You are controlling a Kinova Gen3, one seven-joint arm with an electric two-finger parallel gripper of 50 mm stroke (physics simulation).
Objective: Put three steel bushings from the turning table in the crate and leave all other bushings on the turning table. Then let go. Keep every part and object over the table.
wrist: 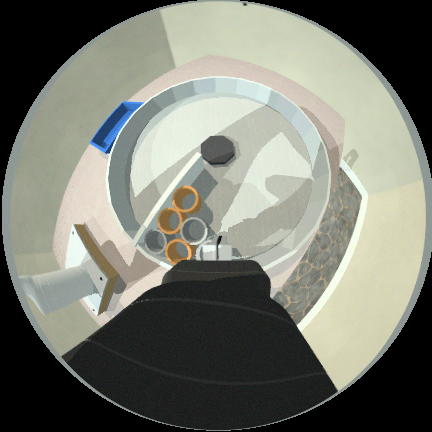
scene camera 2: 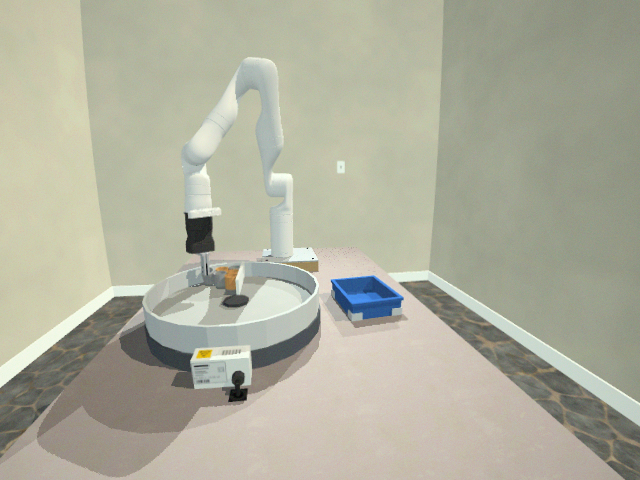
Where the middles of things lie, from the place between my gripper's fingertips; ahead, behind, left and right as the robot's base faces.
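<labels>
The blue crate [scene camera 2: 365,297], as I see it, is 7 cm ahead of my hand, 46 cm to the left of it and 6 cm below it.
</labels>
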